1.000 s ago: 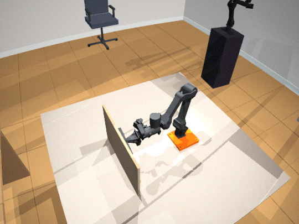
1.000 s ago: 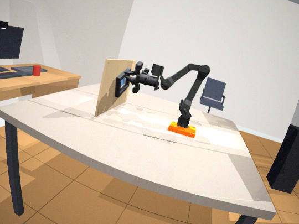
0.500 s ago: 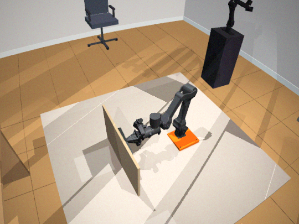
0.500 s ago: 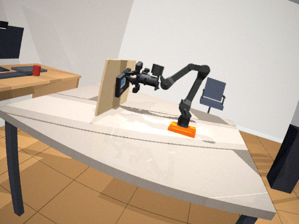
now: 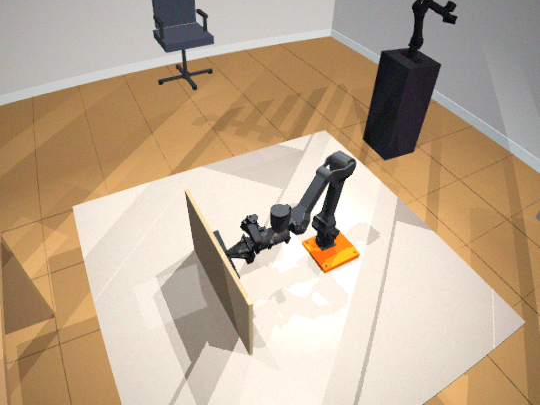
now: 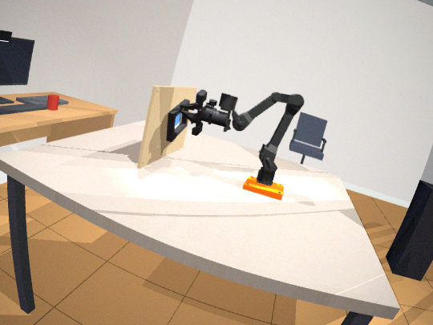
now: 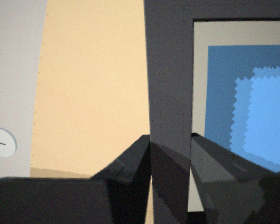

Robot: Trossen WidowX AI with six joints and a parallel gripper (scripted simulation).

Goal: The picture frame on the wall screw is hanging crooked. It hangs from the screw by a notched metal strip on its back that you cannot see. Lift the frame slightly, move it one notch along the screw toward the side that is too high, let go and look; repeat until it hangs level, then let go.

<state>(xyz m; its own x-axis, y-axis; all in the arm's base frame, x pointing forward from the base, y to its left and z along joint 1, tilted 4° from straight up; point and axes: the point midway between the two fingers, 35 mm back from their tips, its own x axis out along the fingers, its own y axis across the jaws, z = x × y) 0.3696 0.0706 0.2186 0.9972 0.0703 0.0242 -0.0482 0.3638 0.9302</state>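
Right now my gripper tip is 50 mm above the picture frame, 10 mm to the left of it and 10 mm short of it. The rest, counted from my gripper tip: wall board (70 mm below, 20 mm ahead).
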